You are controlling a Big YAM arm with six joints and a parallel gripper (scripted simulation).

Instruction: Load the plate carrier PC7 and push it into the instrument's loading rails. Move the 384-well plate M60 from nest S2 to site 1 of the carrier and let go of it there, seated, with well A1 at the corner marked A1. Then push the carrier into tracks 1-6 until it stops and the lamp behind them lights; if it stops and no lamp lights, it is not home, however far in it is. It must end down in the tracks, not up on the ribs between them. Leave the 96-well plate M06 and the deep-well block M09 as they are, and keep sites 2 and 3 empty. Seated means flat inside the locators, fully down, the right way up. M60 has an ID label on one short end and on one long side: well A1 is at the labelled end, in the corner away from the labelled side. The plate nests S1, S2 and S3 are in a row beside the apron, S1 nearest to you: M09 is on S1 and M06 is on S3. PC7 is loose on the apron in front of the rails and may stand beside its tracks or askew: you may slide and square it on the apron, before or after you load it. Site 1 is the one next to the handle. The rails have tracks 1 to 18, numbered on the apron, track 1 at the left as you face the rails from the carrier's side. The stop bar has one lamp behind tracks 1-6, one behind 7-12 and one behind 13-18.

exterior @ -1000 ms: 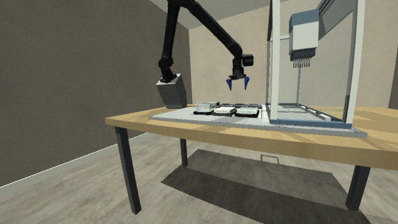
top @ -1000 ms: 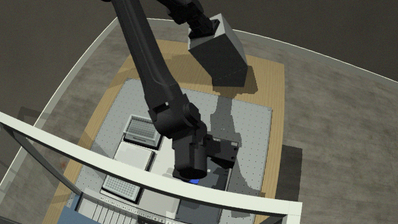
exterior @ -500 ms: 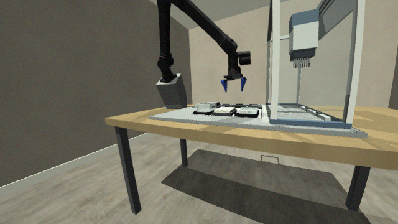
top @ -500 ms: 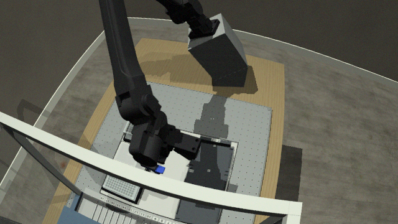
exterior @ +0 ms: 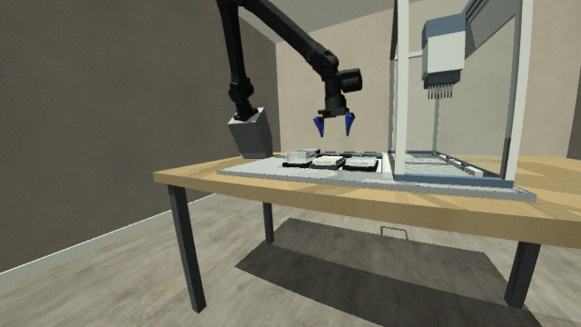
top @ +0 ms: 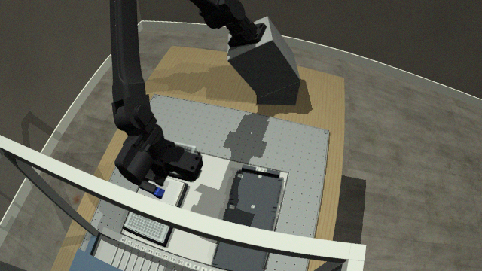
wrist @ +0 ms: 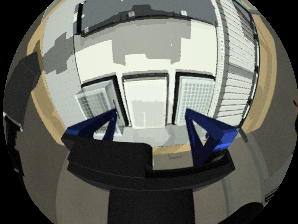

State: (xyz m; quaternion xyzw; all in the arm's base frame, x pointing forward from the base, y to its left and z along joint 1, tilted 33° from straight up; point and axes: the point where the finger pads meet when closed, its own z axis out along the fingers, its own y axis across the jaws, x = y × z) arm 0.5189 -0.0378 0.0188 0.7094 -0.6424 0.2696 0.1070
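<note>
Right now my hand is 1 cm past the nest S2, 4 cm to the left of it and 10 cm above it. Also, from my hand: white frame bar: 19 cm ahead, 11 cm to the left, 36 cm above; then dark carrier PC7: 1 cm behind, 22 cm to the left, 9 cm below.
</note>
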